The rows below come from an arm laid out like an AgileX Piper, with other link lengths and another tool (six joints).
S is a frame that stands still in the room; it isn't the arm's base.
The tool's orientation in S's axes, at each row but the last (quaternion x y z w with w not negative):
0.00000 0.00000 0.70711 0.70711
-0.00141 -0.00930 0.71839 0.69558
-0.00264 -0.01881 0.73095 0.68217
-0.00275 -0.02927 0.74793 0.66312
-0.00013 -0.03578 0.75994 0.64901
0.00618 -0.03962 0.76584 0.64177
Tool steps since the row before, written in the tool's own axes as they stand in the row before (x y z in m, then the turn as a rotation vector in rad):
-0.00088 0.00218 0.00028 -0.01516 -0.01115 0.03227
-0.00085 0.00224 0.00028 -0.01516 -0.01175 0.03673
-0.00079 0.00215 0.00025 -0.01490 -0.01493 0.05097
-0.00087 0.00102 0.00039 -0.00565 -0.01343 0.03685
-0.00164 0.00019 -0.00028 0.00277 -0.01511 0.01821
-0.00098 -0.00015 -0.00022 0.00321 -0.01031 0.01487
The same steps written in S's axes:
-0.00218 -0.00088 0.00028 0.01115 -0.01516 0.03227
-0.00222 -0.00092 0.00024 0.01168 -0.01519 0.03674
-0.00210 -0.00094 0.00017 0.01442 -0.01505 0.05107
-0.00092 -0.00100 0.00031 0.01242 -0.00549 0.03723
0.00008 -0.00163 -0.00037 0.01362 0.00409 0.01912
0.00033 -0.00092 -0.00027 0.00896 0.00392 0.01556

